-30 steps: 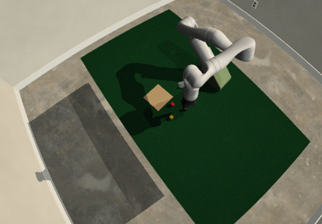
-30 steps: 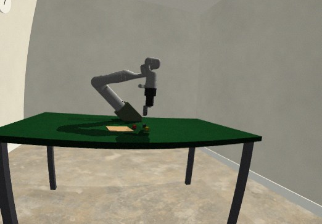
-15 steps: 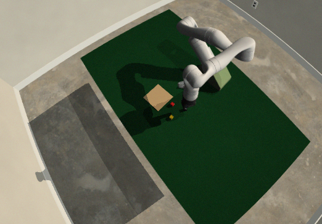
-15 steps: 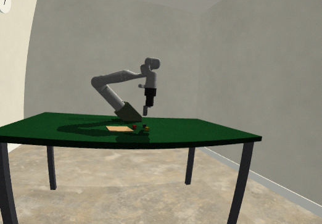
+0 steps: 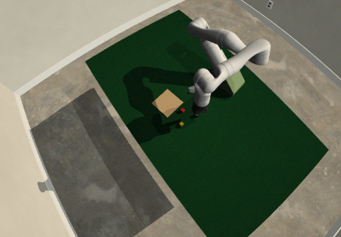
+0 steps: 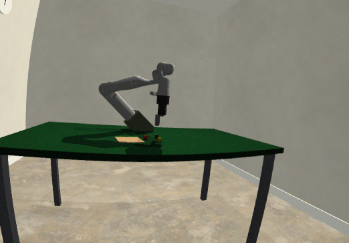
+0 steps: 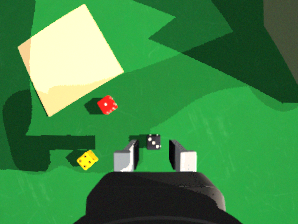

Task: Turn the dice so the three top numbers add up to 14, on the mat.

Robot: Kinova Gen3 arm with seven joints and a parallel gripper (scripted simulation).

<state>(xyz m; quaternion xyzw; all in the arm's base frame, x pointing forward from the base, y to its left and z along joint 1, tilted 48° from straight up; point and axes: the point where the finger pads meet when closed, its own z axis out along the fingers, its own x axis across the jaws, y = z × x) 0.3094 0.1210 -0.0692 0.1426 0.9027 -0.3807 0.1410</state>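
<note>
Now: the black die 9 cm below my hand. Round my hand: yellow die (10 cm ahead, 1 cm to the right, 9 cm below); tan mat (8 cm ahead, 18 cm to the right, 9 cm below); red die (4 cm ahead, 8 cm to the right, 9 cm below).
</note>
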